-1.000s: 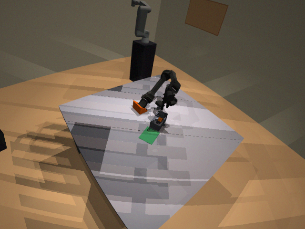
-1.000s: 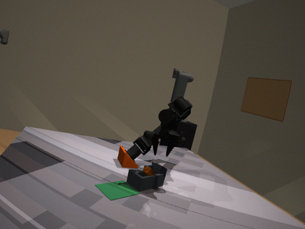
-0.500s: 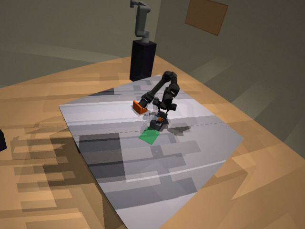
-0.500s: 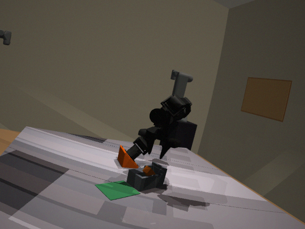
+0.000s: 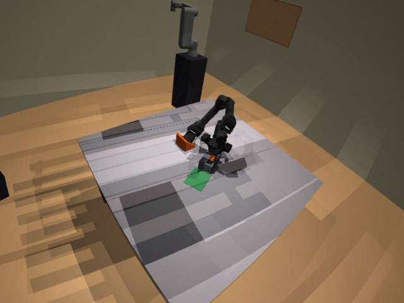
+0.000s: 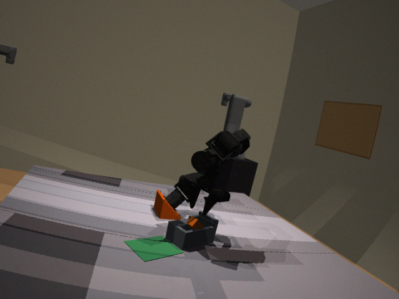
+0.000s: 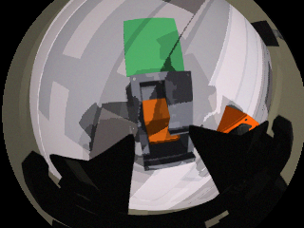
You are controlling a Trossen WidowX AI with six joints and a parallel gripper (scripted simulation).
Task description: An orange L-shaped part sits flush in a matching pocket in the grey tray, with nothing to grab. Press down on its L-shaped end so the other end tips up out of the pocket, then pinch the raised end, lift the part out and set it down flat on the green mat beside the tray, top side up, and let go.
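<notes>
Right now my gripper tip is 2 cm past the orange L-shaped part, 3 cm to the right of it and 8 cm above it. Round my gripper tip: green mat (3 cm ahead, 14 cm to the right, 13 cm below).
</notes>
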